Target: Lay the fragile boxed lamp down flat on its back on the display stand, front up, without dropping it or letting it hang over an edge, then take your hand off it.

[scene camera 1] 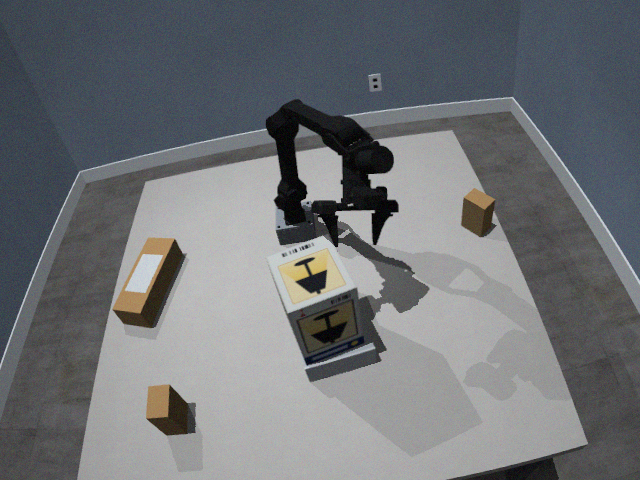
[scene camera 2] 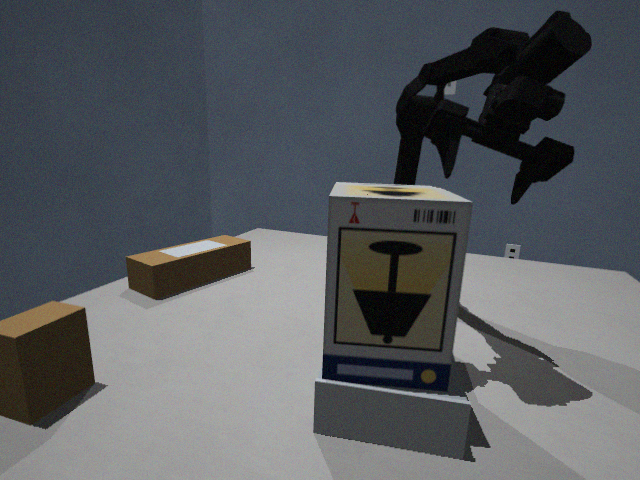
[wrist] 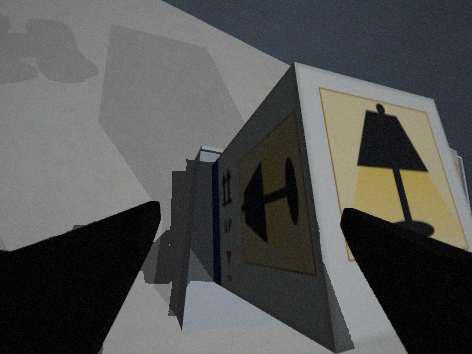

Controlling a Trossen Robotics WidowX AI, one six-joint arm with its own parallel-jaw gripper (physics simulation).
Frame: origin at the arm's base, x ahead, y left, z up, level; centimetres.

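Seen in the pictures: gripper, fingertip midpoint: (scene camera 1: 355,245) (scene camera 2: 480,189) (wrist: 251,213); arm's base, link origin: (scene camera 1: 294,217).
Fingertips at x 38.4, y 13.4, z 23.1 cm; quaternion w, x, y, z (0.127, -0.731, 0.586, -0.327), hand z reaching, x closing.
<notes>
Offsets run from my fingertips to a thing's top centre.
The boxed lamp @[dz -0.3, dx +4.0, dy -11.2 cm] (scene camera 1: 312,279) (scene camera 2: 395,294) (wrist: 280,200) is a tall white box resting on the low, pale display stand (scene camera 1: 343,362) (scene camera 2: 390,418) (wrist: 205,310). Its upper face carries a yellow lamp picture. The side facing scene camera 2 shows an upside-down lamp, with a blue band along the lower edge. The wrist view shows another side, dark, with small marks beside the blue band. My gripper (scene camera 1: 355,244) (scene camera 2: 480,190) (wrist: 251,213) is open and empty, fingers wide apart and pointing down, above and behind the box on the arm's side. The box's underside is hidden.
A long brown box with a white label @[dz -21.9, dx -27.4, dy -63.6 cm] (scene camera 1: 144,281) (scene camera 2: 191,266) lies at the left. A small brown box @[dz -17.9, dx +20.2, dy -54.1 cm] (scene camera 1: 168,408) (scene camera 2: 51,361) stands at the front left, another brown box @[dz -17.9, dx -24.3, dy +42.3 cm] (scene camera 1: 478,211) near the right table edge. The arm's base (scene camera 1: 294,232) is behind the boxed lamp.
</notes>
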